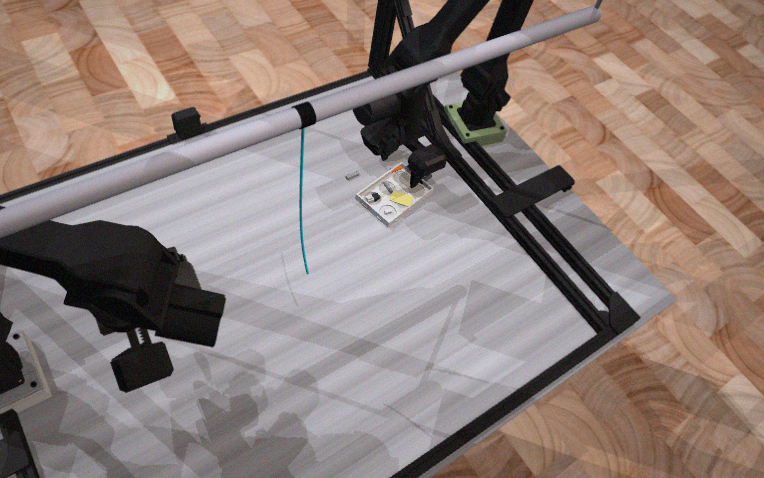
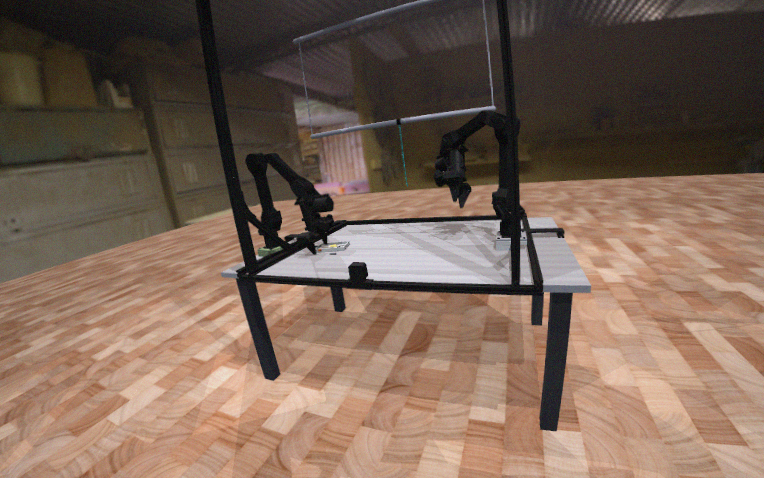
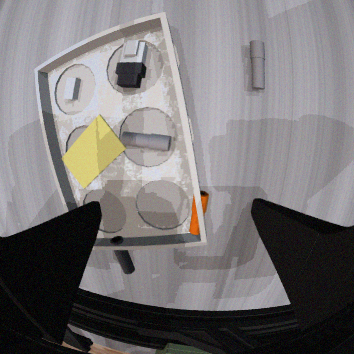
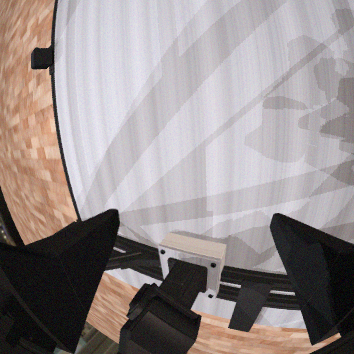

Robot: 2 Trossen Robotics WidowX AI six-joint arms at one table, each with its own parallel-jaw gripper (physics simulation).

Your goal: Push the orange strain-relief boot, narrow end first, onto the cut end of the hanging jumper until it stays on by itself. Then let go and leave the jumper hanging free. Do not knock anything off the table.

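Pixels of known places: left gripper, fingertip midpoint: (image 1: 398,173) (image 2: 320,249) (image 3: 177,208); right gripper, fingertip midpoint: (image 2: 458,205) (image 4: 198,220); left arm's base, origin of the base link: (image 1: 476,117) (image 2: 273,246); right arm's base, origin of the base link: (image 4: 187,274).
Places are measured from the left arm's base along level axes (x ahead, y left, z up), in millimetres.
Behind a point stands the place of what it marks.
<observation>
The orange boot (image 3: 195,222) {x 203, y 70, z -21 mm} (image 1: 397,168) {x 205, y 71, z -22 mm} leans over the tray's side wall near one corner, its open wide end outside the wall. The white tray (image 3: 185,112) {x 257, y 89, z -18 mm} (image 1: 373,214) {x 286, y 156, z -32 mm} lies on the table. The teal jumper (image 1: 301,197) {x 489, y 337, z 315 mm} (image 2: 403,157) {x 490, y 335, z 297 mm} hangs from a bar, its lower end bare and free. My left gripper (image 3: 177,208) {x 207, y 81, z -24 mm} (image 1: 399,169) {x 207, y 81, z -24 mm} (image 2: 319,246) {x 207, y 81, z -24 mm} is open and empty above the tray corner, its fingers apart on either side of the boot. My right gripper (image 4: 198,220) {x 715, y 309, z 107 mm} (image 1: 169,363) (image 2: 458,201) {x 715, y 309, z 107 mm} is open and empty, high above the table.
The tray holds a yellow note (image 3: 92,152) {x 224, y 137, z -27 mm}, a grey cylinder (image 3: 146,141) {x 238, y 105, z -23 mm} and a black-and-white connector (image 3: 132,70) {x 272, y 120, z -21 mm}. A dark tube (image 3: 126,262) {x 157, y 104, z -20 mm} sticks out past its end wall. A small grey cylinder (image 3: 257,65) {x 292, y 61, z -26 mm} (image 1: 352,175) {x 295, y 62, z -27 mm} lies outside it. The bar (image 1: 225,140) {x 567, y 355, z 445 mm} (image 2: 354,127) {x 305, y 284, z 442 mm} spans above the table.
</observation>
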